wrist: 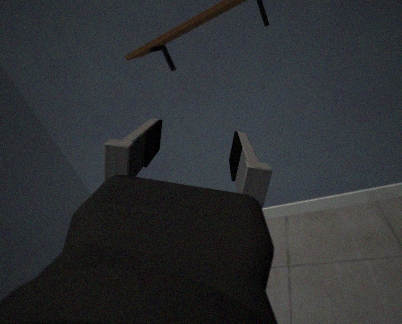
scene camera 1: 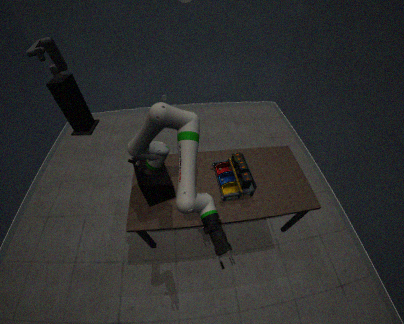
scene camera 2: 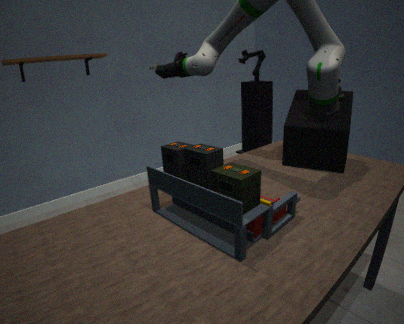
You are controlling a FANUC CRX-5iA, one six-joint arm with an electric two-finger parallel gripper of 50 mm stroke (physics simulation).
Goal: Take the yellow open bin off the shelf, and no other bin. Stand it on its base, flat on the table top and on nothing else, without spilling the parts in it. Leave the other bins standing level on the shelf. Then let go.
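Frame: origin at the arm's base, x ahead, y left, z up, level; metres.
Seen in the pictures: gripper, fingertip midpoint: (wrist: 196, 140) (scene camera 1: 228, 266) (scene camera 2: 153, 70); arm's base at its link origin: (scene camera 1: 150, 169) (scene camera 2: 323, 107).
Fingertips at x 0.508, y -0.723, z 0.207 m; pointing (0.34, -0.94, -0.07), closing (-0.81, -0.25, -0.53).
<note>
Offsets run from my fingertips to a thing's middle. "pt": to the spot under its first point. Level surfaces: height alone.
The yellow open bin {dz -0.434, dx +0.156, dy +0.675 m} (scene camera 1: 230, 189) is in the low shelf {pt dz -0.345, dx +0.300, dy +0.860 m} (scene camera 2: 197, 196) on the table, at the end of a row beside the blue bin {dz -0.434, dx +0.137, dy +0.785 m} (scene camera 1: 226, 178) and the red bin {dz -0.434, dx +0.118, dy +0.895 m} (scene camera 1: 221, 168) (scene camera 2: 256, 227). The parts in the bins are too small and dark to tell. The yellow bin is hidden behind the dark boxes and shelf in the second scene view, and does not show in the wrist view. My gripper (scene camera 1: 227, 263) (scene camera 2: 152, 67) (wrist: 196, 140) is open and empty, high up and well away from the shelf, past the table's long edge.
Several dark boxes with orange latches, among them a greenish one {dz -0.327, dx +0.216, dy +0.912 m} (scene camera 2: 235, 185), stand in the shelf behind the bins. A yellow bar {dz -0.370, dx +0.188, dy +0.793 m} (scene camera 1: 235, 174) runs between the rows. The wooden table {dz -0.477 m} (scene camera 1: 285, 175) (scene camera 2: 100, 260) carries the shelf. A wall shelf (scene camera 2: 55, 59) (wrist: 185, 28) hangs on the wall.
</note>
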